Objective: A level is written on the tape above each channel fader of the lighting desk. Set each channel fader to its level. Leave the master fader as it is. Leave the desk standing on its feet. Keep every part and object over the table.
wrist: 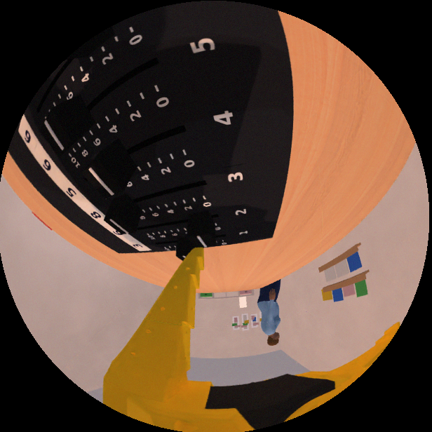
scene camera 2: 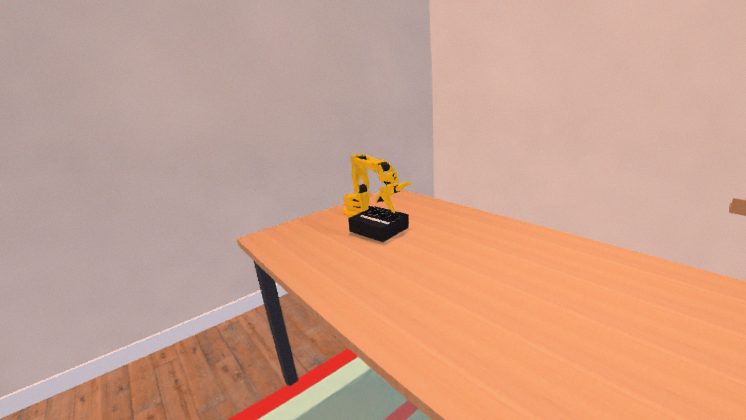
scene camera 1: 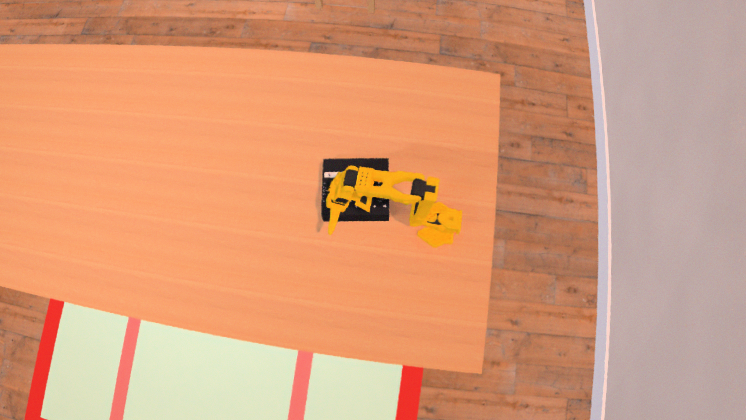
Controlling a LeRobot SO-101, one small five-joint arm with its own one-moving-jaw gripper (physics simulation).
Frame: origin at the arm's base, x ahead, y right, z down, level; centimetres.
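Seen in the pictures: hand, tool point: (scene camera 2: 394,211) (scene camera 1: 333,196); arm's base, link origin: (scene camera 1: 428,224).
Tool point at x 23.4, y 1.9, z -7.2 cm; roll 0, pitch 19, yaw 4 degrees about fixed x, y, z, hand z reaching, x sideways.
Offsets run from my tool point to a thing's middle. "pt": to the spot under its first point. Level surfaces: height alone.
The black lighting desk {dy +3.7, dx -4.6, dz +3.7 cm} (scene camera 1: 357,162) (scene camera 2: 368,229) (wrist: 267,130) stands on the table. Its white tape {pt dy +5.9, dx +1.8, dz +1.6 cm} (scene camera 1: 330,174) (scene camera 2: 374,219) (wrist: 58,180) shows handwritten digits, upside down in the wrist view; some are hard to tell as 6 or 9. In the wrist view, fader caps of channel 5 (wrist: 72,119), channel 4 (wrist: 116,161) and channel 3 (wrist: 125,212) sit towards the tape. Channel 2's cap (wrist: 201,227) sits towards the low end. My gripper (scene camera 1: 329,219) (scene camera 2: 401,197) (wrist: 297,287) is fully open and empty. Its fixed jaw tip is close to the channel 2 and 1 caps. The master fader cannot be made out.
The wooden table {dz +7.1 cm} (scene camera 1: 208,156) (scene camera 2: 522,292) (wrist: 345,115) extends around the desk. The arm's base (scene camera 1: 438,219) (scene camera 2: 356,203) stands beside the desk, near the table's short edge. A person (wrist: 270,312) and wall shelves (wrist: 345,287) show in the wrist view's background.
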